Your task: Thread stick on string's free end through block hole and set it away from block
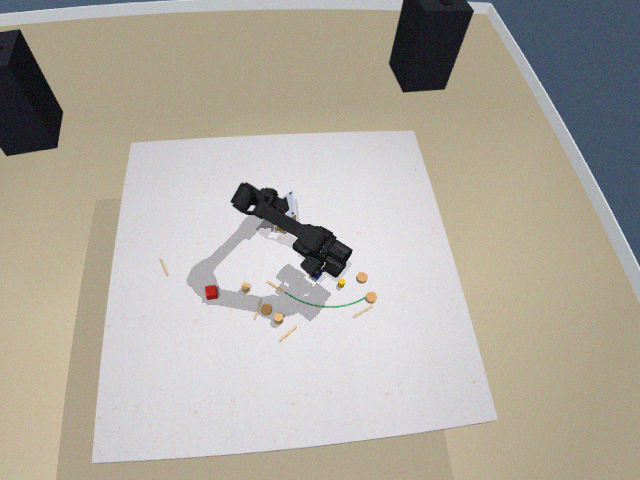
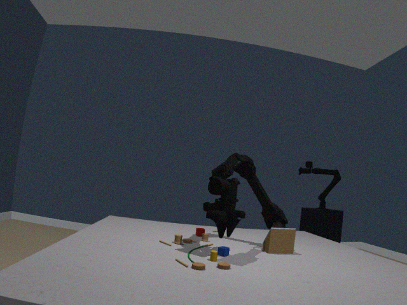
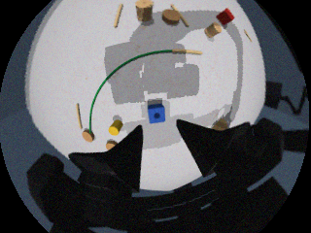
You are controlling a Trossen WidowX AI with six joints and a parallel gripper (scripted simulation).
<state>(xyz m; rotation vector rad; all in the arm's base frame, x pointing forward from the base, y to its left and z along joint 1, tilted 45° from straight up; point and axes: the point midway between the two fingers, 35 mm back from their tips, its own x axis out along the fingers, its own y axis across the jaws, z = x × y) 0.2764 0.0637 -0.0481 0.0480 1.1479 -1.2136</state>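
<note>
Now: the blue cube 50 mm below my gripper tip. Round my gripper tip: round wooden button: 130 mm ahead, 170 mm to the left, 60 mm below; then red cube: 10 mm ahead, 380 mm to the right, 50 mm below; then yellow cylinder: 60 mm ahead, 80 mm to the left, 50 mm below.
</note>
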